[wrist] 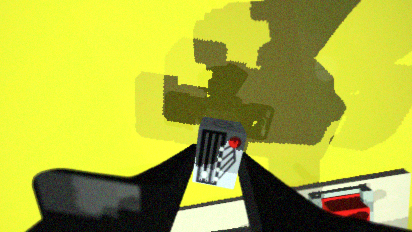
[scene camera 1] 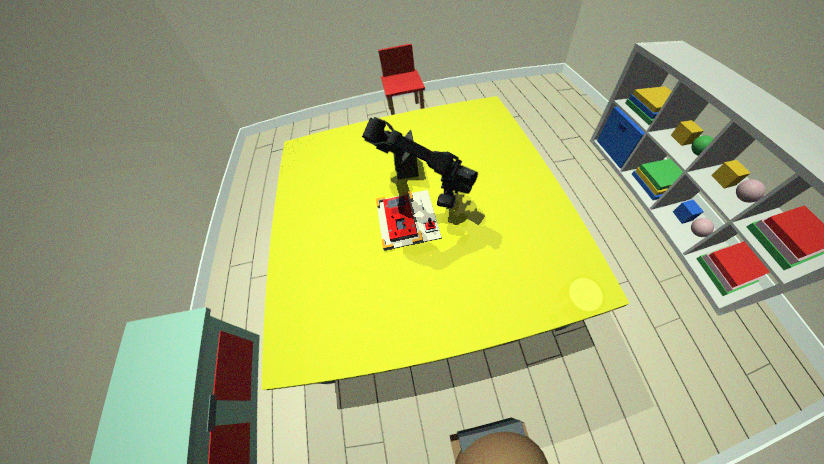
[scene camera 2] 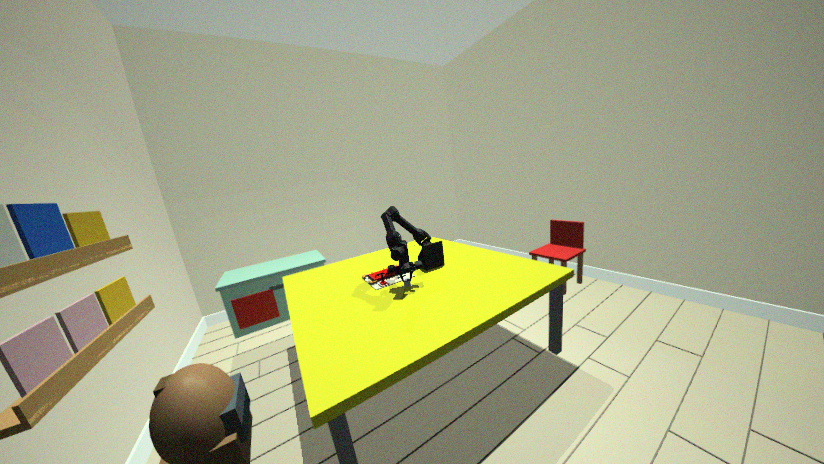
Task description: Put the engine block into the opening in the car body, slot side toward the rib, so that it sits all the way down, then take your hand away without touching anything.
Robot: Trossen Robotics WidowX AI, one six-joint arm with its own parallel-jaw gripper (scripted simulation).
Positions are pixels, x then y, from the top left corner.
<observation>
my gripper: holds an engine block (wrist: 220,143)
</observation>
